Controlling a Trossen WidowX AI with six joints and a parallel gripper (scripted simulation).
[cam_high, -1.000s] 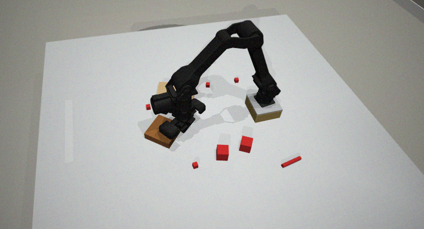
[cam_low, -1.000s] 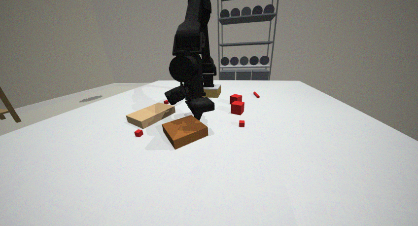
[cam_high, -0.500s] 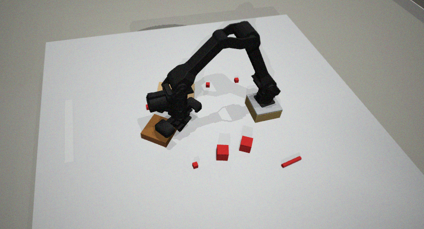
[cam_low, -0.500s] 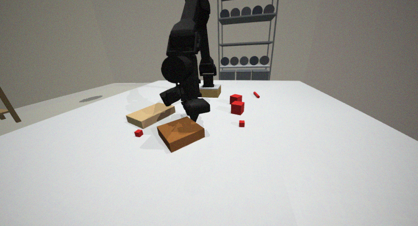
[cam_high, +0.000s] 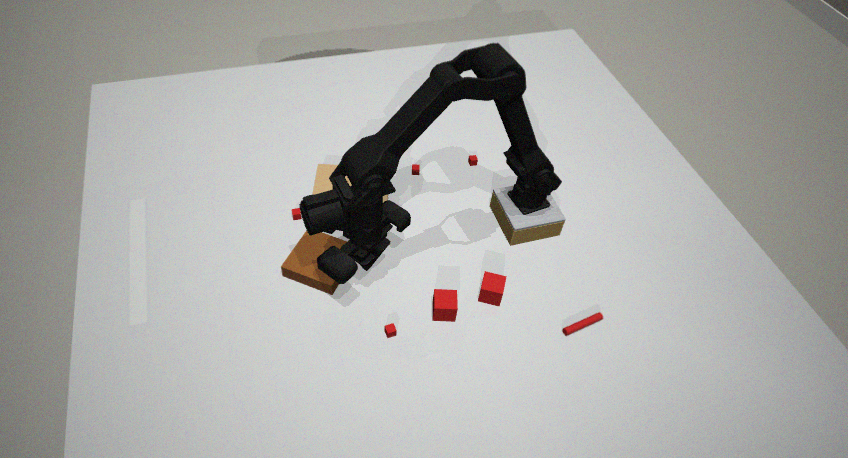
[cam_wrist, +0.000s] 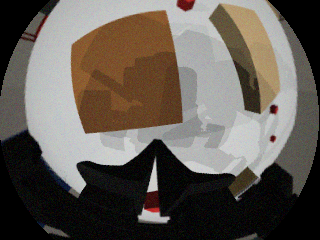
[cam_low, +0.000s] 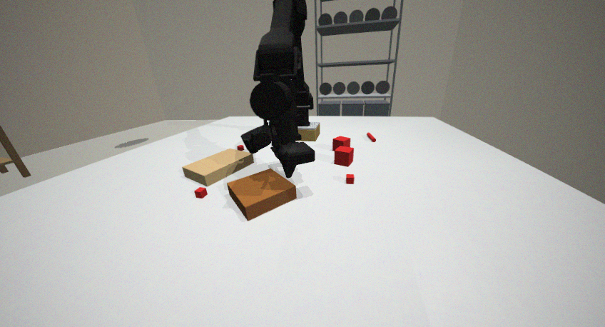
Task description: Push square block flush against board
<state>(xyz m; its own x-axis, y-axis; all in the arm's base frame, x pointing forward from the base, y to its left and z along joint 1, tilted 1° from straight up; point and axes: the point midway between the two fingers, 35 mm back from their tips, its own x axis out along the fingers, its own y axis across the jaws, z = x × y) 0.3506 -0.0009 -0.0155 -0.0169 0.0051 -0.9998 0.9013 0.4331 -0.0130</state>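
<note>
Now: gripper tip 5 cm past the tan board, 20 cm to the left of it and 1 cm below it. Round my gripper tip: red stick 31 cm behind, 27 cm to the left; then square brown block 7 cm ahead, 4 cm to the right, 1 cm above.
</note>
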